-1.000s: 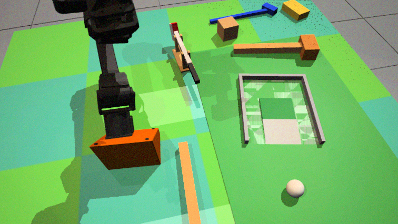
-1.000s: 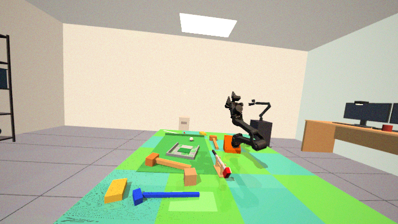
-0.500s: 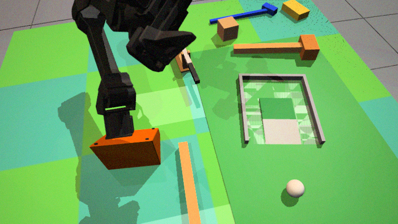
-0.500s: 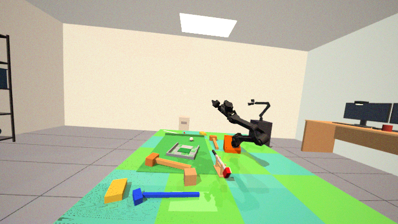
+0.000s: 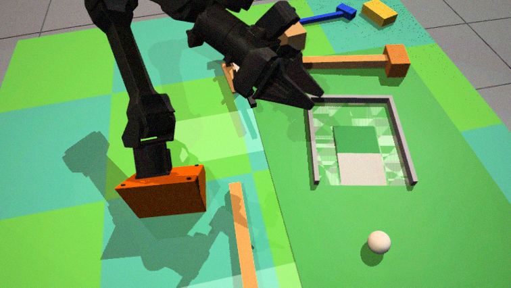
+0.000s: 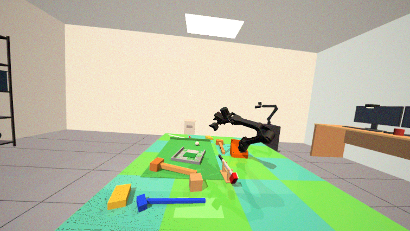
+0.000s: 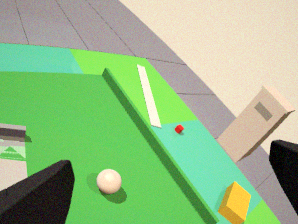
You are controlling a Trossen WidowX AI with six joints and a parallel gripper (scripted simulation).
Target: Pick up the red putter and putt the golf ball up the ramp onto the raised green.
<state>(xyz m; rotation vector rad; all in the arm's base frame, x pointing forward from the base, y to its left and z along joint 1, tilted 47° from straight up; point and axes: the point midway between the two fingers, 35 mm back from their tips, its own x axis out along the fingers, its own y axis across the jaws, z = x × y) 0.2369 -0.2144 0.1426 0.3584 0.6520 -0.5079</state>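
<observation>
The wooden stand lies 370 mm to the left of my gripper tip, 240 mm below it and 70 mm behind it. Round my gripper tip: blue mallet: 570 mm to the left, 270 mm below, 230 mm ahead; then white golf ball: 260 mm below, 150 mm to the right, 110 mm ahead.
</observation>
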